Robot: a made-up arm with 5 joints.
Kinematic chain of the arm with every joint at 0, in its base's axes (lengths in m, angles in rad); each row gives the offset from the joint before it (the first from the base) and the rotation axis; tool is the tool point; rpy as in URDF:
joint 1: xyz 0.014 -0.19 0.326 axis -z
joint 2: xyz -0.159 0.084 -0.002 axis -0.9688 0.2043 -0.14
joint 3: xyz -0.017 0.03 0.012 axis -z
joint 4: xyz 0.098 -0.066 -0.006 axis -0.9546 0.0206 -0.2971
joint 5: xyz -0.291 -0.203 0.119 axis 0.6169 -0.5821 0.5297
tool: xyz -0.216 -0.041 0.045 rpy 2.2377 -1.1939 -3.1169
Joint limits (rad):
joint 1: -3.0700..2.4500
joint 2: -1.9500..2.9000
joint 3: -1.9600..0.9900
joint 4: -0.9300..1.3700
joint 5: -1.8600..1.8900
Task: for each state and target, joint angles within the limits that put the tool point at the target. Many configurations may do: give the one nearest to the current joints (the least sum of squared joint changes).
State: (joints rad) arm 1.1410 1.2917 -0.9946 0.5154 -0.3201
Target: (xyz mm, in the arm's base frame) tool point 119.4 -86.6 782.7
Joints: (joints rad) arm 1.1176 1.1855 -1.3701 0.2813 -0.3766
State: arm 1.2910 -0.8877 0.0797 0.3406 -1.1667
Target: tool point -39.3 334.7 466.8
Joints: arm 1.6283 -0.8954 0.0951 0.3821 -1.0957
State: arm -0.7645 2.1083 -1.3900 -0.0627 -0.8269
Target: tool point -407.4 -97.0 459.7
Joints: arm -1.2492 2.0737 -1.2831 0.1531 -1.1560
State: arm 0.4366 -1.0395 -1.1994 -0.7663 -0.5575
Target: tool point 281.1 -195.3 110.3
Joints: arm -0.0273 -1.3681 -1.3548 -0.9300 -0.7640
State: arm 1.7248 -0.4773 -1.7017 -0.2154 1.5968
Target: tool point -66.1 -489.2 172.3
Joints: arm 2.0246 -0.5013 -1.8330 -0.4407 1.1127
